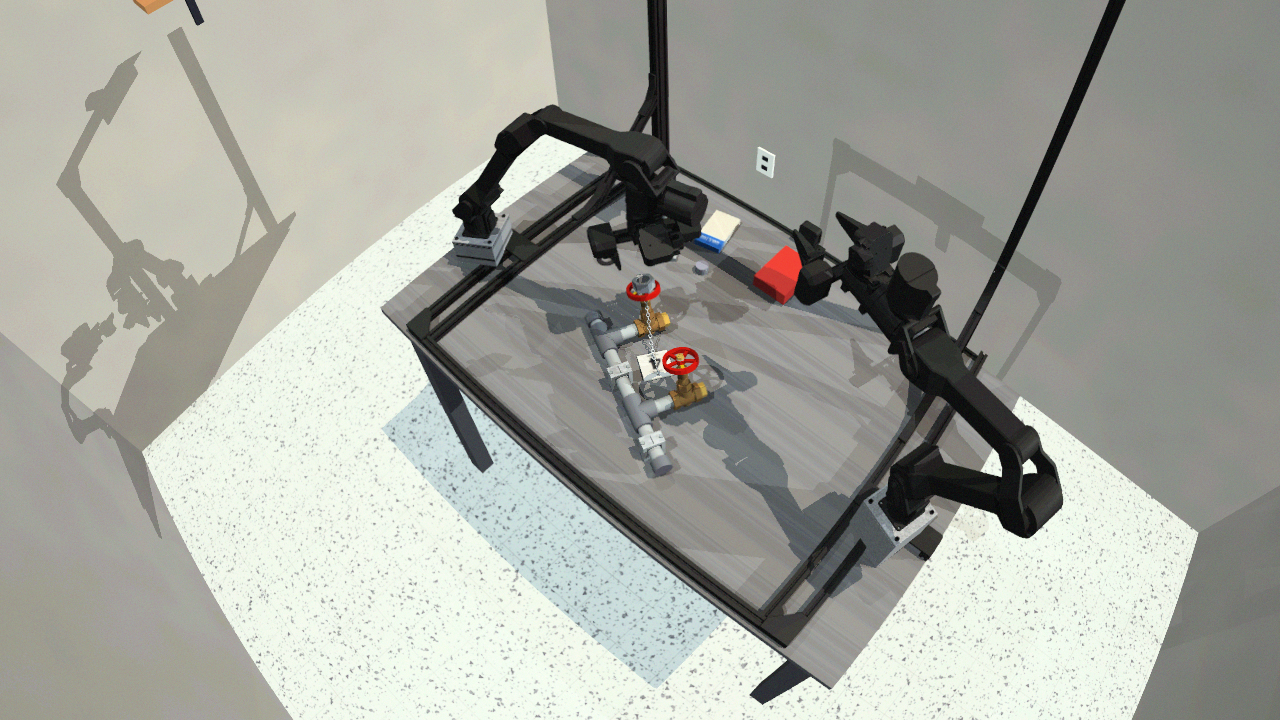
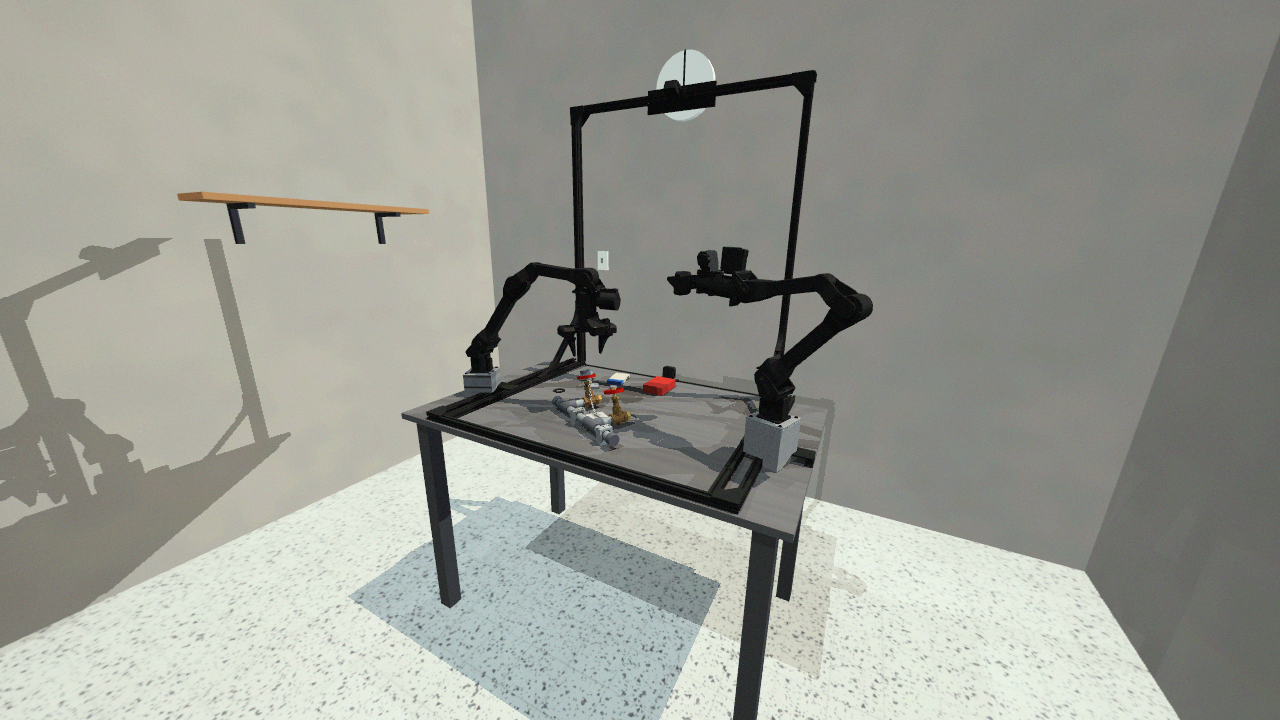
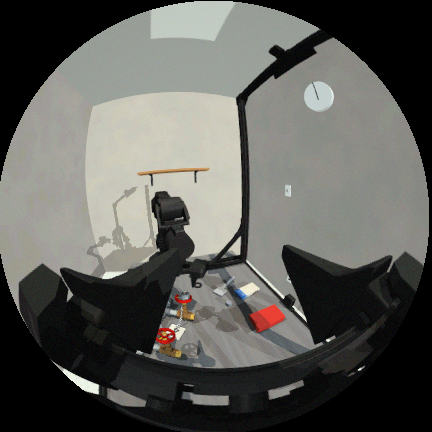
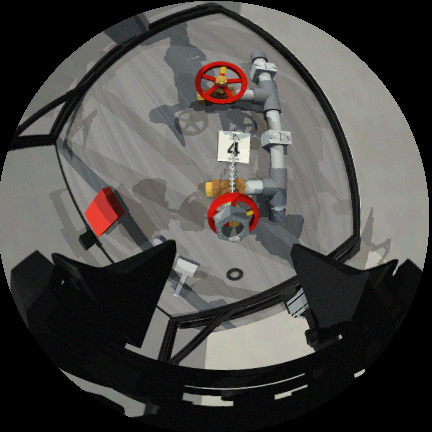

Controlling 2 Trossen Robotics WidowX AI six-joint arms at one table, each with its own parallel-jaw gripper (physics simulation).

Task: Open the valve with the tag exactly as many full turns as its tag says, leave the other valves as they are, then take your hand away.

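The tagged valve has a red handwheel with a grey hex nut on top. A chain runs from it to a white tag marked 4. The other valve, with a red wheel, has no tag on it. My right gripper is open and empty, above the tagged valve and apart from it. My left gripper is open and empty, high above the table at the right.
A grey pipe joins both valves. A red block, a blue and white block, a grey T-shaped piece and a black ring lie on the table. Black beams edge the table.
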